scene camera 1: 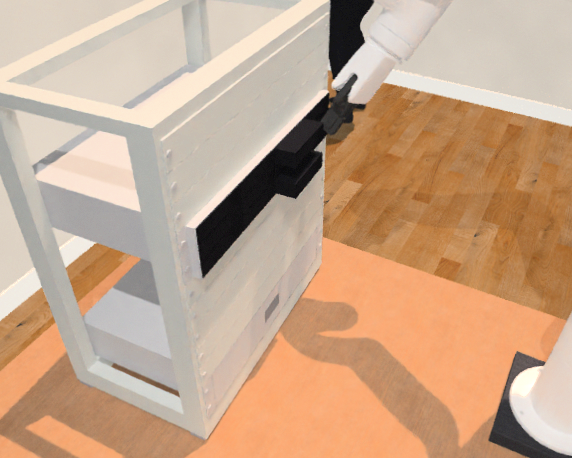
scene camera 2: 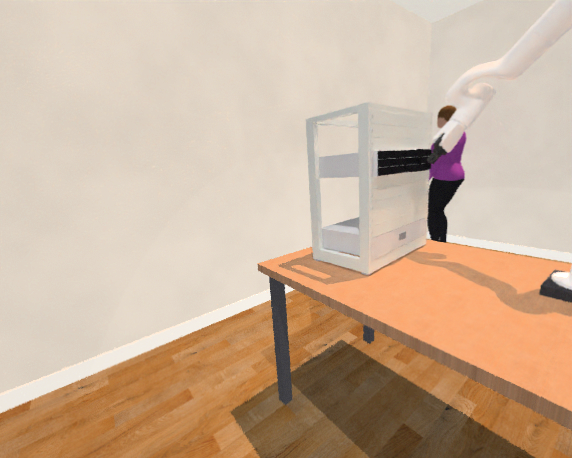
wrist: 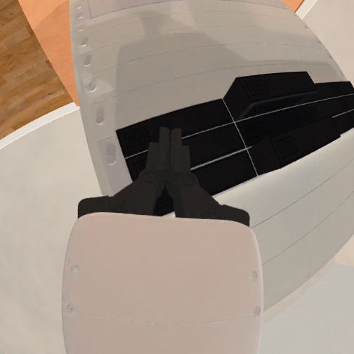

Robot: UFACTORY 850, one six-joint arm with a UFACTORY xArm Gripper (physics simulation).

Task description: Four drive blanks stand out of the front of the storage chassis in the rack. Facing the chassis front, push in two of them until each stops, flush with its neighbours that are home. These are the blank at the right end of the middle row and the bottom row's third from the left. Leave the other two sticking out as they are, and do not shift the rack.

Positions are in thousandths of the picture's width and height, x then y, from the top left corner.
Labels:
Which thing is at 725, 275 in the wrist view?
A pale rack.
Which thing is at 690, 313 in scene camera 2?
A pale rack.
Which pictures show the pale rack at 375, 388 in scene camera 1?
Scene camera 1, scene camera 2 and the wrist view: all of them.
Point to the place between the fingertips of my gripper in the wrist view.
476, 397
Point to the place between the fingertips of my gripper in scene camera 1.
At 569, 285

